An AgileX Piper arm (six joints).
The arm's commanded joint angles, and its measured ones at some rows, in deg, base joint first. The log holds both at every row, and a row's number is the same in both.
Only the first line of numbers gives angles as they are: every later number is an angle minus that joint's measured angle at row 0.
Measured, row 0:
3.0 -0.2 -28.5 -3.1 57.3 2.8
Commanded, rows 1 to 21:
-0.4 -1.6 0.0 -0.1 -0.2 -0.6
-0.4 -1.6 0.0 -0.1 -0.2 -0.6
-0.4 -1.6 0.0 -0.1 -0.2 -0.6
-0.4 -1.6 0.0 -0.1 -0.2 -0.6
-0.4 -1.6 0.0 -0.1 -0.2 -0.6
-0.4 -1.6 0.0 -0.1 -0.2 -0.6
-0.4 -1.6 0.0 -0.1 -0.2 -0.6
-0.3 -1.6 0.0 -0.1 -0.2 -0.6
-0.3 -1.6 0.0 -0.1 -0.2 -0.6
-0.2 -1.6 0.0 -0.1 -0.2 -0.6
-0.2 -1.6 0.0 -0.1 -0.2 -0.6
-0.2 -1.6 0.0 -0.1 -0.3 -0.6
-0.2 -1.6 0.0 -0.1 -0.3 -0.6
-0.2 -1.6 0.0 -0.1 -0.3 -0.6
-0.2 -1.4 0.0 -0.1 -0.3 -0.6
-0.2 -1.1 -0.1 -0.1 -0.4 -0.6
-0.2 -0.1 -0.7 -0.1 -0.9 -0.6
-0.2 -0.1 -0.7 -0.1 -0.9 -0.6
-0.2 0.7 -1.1 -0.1 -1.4 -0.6
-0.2 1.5 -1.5 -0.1 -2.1 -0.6
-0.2 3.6 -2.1 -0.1 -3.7 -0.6
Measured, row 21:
0.0 1.3 -1.0 0.0 -0.7 0.0
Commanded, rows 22 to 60:
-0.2 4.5 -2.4 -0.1 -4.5 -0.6
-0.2 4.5 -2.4 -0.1 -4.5 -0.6
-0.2 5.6 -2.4 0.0 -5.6 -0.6
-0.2 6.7 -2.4 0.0 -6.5 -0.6
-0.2 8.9 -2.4 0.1 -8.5 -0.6
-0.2 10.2 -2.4 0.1 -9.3 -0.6
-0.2 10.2 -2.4 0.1 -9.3 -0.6
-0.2 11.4 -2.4 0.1 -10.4 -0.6
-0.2 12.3 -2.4 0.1 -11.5 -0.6
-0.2 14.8 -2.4 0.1 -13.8 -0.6
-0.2 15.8 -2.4 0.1 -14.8 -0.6
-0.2 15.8 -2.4 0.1 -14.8 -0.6
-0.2 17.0 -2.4 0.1 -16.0 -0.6
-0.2 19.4 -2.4 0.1 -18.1 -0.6
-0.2 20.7 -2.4 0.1 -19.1 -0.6
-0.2 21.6 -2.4 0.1 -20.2 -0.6
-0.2 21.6 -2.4 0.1 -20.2 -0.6
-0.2 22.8 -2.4 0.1 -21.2 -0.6
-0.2 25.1 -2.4 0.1 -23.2 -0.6
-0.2 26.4 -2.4 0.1 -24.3 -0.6
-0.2 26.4 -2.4 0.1 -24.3 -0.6
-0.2 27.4 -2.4 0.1 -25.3 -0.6
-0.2 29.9 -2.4 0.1 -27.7 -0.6
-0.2 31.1 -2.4 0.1 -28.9 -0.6
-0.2 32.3 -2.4 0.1 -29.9 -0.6
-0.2 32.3 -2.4 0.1 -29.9 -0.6
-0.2 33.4 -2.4 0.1 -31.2 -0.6
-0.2 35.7 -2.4 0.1 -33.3 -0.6
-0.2 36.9 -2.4 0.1 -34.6 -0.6
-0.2 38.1 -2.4 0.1 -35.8 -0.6
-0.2 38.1 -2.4 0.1 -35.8 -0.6
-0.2 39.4 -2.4 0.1 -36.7 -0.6
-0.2 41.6 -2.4 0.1 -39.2 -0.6
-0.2 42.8 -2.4 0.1 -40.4 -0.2
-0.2 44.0 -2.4 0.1 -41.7 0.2
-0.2 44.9 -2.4 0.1 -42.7 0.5
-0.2 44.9 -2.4 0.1 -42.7 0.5
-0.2 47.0 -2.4 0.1 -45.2 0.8
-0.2 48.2 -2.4 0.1 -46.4 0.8
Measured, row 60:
0.0 45.9 -1.9 0.0 -42.6 0.4
